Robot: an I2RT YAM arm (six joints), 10 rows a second.
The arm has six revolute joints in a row. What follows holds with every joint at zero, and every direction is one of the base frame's.
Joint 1 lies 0.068 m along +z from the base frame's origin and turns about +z.
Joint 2 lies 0.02 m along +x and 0.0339 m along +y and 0.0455 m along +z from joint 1 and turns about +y.
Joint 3 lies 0.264 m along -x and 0.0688 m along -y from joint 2 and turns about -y.
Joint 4 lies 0.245 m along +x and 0.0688 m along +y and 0.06 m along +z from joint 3 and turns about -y.
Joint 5 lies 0.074 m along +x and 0.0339 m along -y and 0.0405 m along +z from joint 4 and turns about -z.
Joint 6 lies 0.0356 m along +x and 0.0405 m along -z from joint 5 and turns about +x.
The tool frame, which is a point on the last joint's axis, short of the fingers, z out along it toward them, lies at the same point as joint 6; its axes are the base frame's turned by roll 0, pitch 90 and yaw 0 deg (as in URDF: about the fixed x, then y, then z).
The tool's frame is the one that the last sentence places.
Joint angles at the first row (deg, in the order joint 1, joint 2, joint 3, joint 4, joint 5, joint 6):
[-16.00, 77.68, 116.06, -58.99, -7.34, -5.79]
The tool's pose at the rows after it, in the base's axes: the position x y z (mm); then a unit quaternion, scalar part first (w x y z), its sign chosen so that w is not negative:
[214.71, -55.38, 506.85, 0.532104, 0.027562, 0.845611, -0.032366]
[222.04, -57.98, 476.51, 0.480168, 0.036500, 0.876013, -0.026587]
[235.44, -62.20, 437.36, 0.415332, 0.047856, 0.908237, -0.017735]
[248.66, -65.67, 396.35, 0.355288, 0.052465, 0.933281, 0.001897]
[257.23, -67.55, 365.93, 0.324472, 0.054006, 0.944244, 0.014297]
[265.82, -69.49, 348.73, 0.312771, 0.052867, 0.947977, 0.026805]
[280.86, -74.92, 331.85, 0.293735, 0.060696, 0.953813, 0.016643]
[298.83, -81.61, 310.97, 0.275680, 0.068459, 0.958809, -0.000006]
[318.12, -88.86, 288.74, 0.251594, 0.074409, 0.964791, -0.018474]
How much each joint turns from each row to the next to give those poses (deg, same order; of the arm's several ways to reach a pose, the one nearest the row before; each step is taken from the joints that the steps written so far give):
[0.00, -2.40, -7.10, -0.64, -2.26, -0.46]
[0.01, -0.75, -6.44, -1.30, 0.81, -0.19]
[0.04, 0.59, -7.20, -0.62, 0.88, 0.10]
[-0.04, 1.32, -7.10, 0.64, -0.73, 0.02]
[0.04, 0.83, -5.70, 2.58, -0.63, 0.02]
[-0.05, 1.39, -2.59, 2.34, -1.17, 0.02]
[0.00, 3.33, -0.67, 1.95, 1.74, 0.16]
[0.00, 4.09, -0.71, 3.01, 2.42, 0.06]
[0.01, 5.01, 0.38, 2.21, 2.68, -0.18]

